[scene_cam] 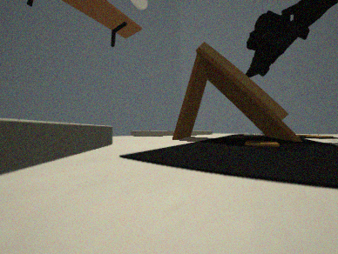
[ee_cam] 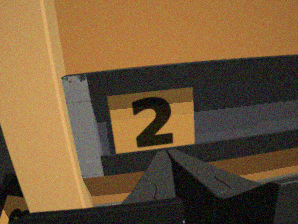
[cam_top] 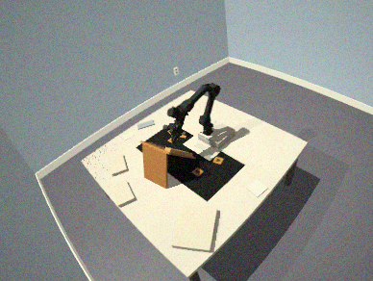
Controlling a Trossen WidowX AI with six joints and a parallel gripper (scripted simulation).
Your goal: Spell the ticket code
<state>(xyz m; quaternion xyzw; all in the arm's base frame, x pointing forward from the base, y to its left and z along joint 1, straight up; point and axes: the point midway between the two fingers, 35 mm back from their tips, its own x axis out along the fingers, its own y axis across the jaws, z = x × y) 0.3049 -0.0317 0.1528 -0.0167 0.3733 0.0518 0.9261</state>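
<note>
The letter tile lies 30 mm below my gripper tip, 30 mm ahead of it and 10 mm to the left of it. From my gripper tip the other things lie so: grey-blue piece: 540 mm to the right, 190 mm below, 180 mm behind; then black mat: 190 mm below, 130 mm behind, 20 mm to the left; then white ticket: 110 mm below, 30 mm behind, 20 mm to the right.
</note>
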